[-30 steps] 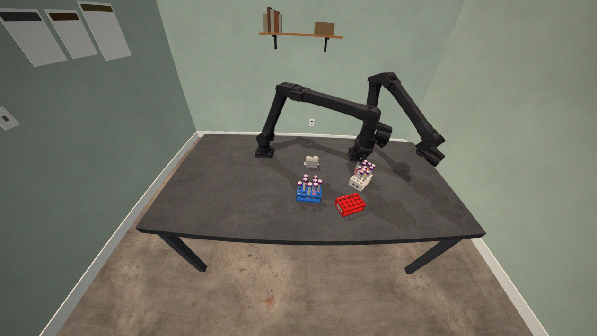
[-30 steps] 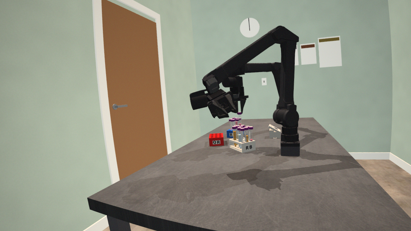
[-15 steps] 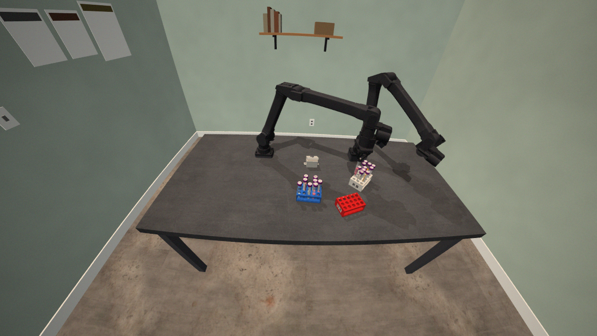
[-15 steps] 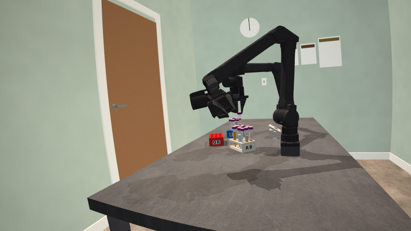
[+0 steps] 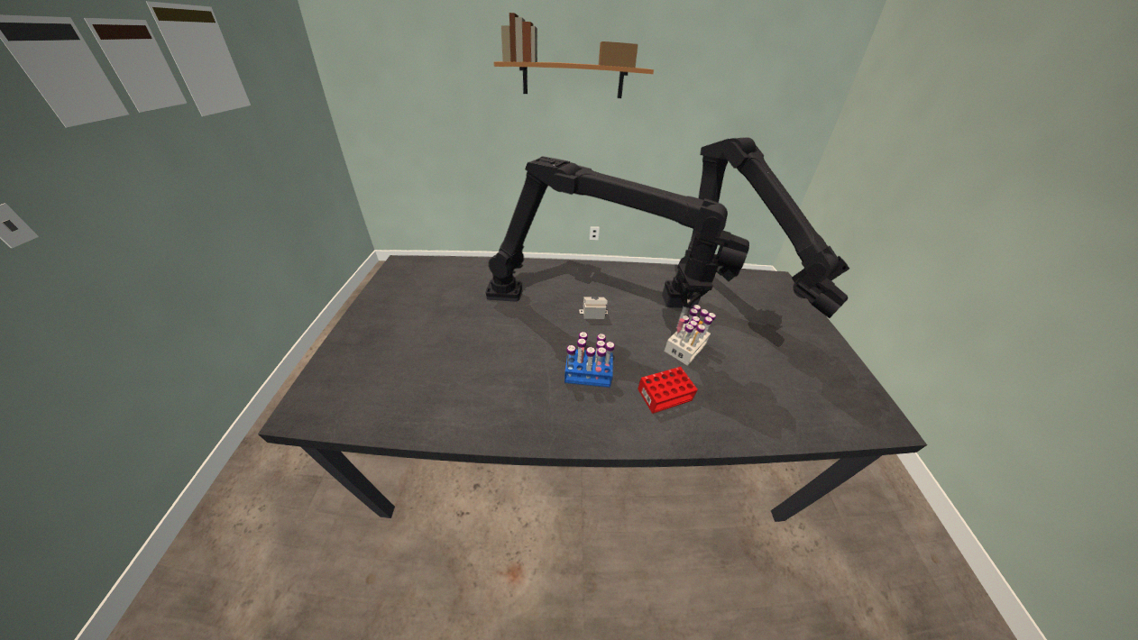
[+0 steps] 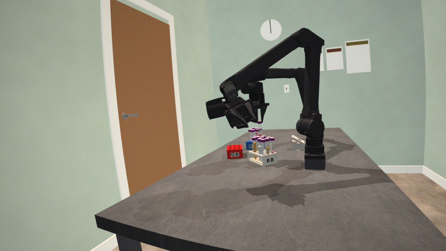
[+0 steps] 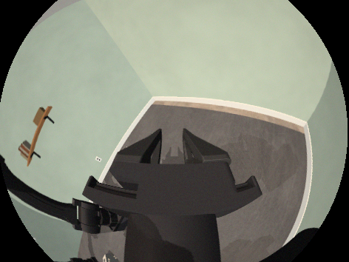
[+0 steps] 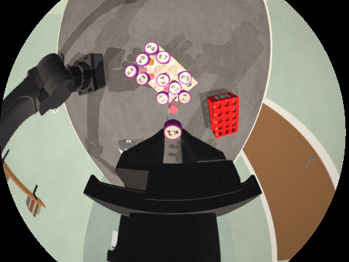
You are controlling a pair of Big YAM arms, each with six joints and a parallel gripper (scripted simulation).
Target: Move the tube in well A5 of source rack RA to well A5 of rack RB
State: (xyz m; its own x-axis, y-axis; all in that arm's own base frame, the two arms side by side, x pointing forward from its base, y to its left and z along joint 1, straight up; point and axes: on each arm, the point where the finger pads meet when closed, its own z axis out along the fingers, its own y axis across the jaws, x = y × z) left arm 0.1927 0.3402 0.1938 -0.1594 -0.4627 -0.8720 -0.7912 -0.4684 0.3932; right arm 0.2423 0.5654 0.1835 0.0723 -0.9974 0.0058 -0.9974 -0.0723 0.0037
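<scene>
My right hand is 10 mm to the right of the tube and 60 mm above it. Also, from my right hand: red rack (160 mm ahead, 50 mm to the right, 170 mm below); then white rack (20 mm behind, 60 mm to the left, 170 mm below); then rack RA (90 mm ahead, 260 mm to the right, 170 mm below).
</scene>
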